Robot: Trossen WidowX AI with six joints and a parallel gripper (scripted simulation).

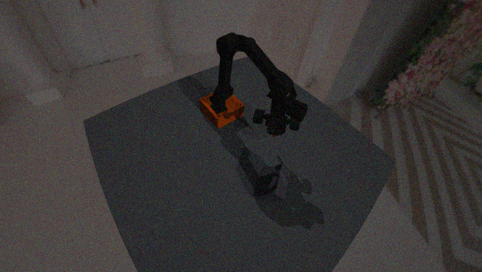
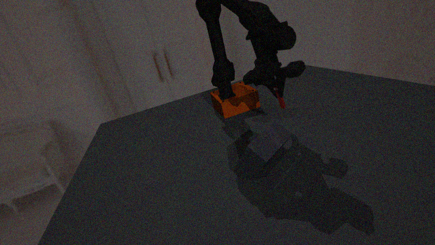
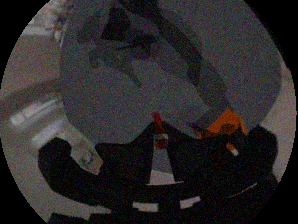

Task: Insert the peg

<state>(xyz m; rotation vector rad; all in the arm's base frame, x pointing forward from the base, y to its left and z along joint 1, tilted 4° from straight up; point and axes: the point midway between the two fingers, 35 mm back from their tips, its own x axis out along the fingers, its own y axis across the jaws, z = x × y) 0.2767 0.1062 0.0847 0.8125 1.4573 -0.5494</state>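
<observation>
The sloped panel is 17 cm ahead of my gripper tip, 15 cm to the right of it and 6 cm below it. The rest, counted from my gripper tip: red peg (2 cm above).
</observation>
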